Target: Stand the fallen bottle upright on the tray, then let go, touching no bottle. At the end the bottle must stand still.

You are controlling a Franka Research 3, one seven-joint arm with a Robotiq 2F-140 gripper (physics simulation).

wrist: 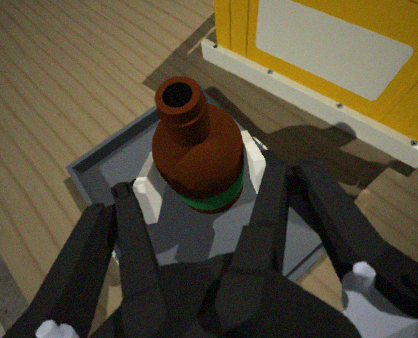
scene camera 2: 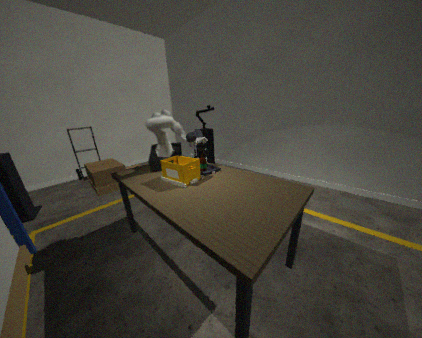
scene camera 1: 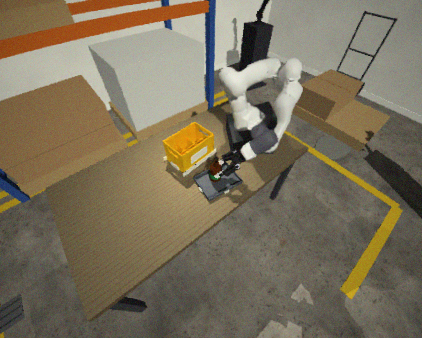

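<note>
The brown bottle [scene camera 1: 215,169] [scene camera 2: 203,163] [wrist: 200,145] with a green band stands about upright over the grey tray [scene camera 1: 209,193] [scene camera 2: 214,171] [wrist: 115,150]. Its open mouth faces up toward the wrist view. My gripper [scene camera 1: 220,169] [wrist: 201,156] is shut on the bottle, with one white fingertip pad on each side of its body. Whether the base rests flat on the tray floor is hidden in the wrist view and too small to tell in the scene views.
A yellow crate [scene camera 1: 188,146] [scene camera 2: 180,170] [wrist: 237,30] stands on a white base [wrist: 300,93] close beside the tray. Both are on the wooden table [scene camera 1: 125,225] [scene camera 2: 225,205] [wrist: 65,60]. The tray is near the table's long edge in scene camera 1.
</note>
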